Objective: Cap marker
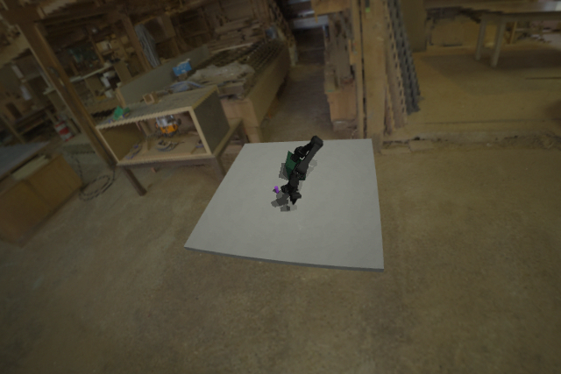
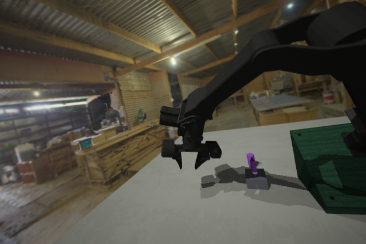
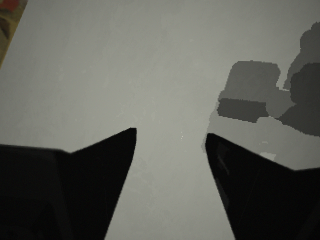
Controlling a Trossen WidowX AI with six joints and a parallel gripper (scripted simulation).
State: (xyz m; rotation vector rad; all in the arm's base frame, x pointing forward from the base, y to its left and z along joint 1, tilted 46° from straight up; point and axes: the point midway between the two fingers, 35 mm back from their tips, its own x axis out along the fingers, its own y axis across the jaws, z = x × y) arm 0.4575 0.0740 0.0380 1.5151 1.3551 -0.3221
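Now: the purple marker cap 200 mm behind my gripper tip, 170 mm to the right of it and 70 mm below it. Also, from my gripper tip: grey holder block (200 mm behind, 80 mm below, 70 mm to the right).
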